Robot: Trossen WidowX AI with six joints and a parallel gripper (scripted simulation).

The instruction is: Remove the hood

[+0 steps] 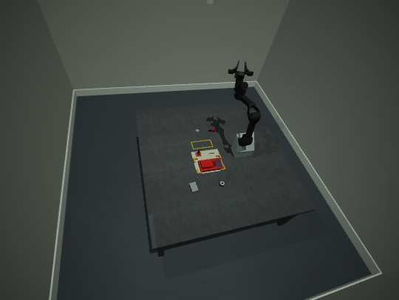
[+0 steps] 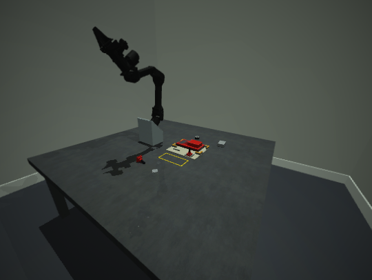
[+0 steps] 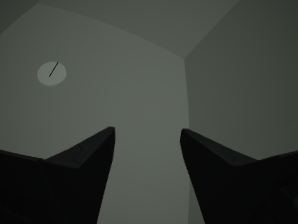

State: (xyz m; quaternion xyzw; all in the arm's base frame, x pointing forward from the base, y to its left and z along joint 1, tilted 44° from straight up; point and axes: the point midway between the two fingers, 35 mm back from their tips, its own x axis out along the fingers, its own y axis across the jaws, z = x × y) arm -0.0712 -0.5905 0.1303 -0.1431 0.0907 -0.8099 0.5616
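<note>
My gripper tip is 650 mm above the hood, 430 mm to the right of it and 350 mm short of it. From my gripper tip the other things lie so: ring (680 mm below, 620 mm to the left, 280 mm ahead).
</note>
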